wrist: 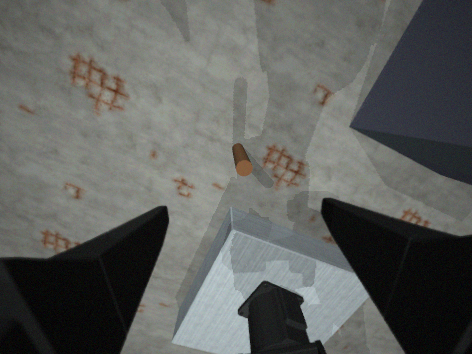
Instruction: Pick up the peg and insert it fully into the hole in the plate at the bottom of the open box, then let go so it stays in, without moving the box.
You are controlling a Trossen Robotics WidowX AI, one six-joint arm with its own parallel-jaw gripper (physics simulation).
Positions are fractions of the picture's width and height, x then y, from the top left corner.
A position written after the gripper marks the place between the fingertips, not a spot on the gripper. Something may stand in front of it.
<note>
In view: the gripper (0.52, 0.59) and a blue-grey box (0.87, 0.30).
</note>
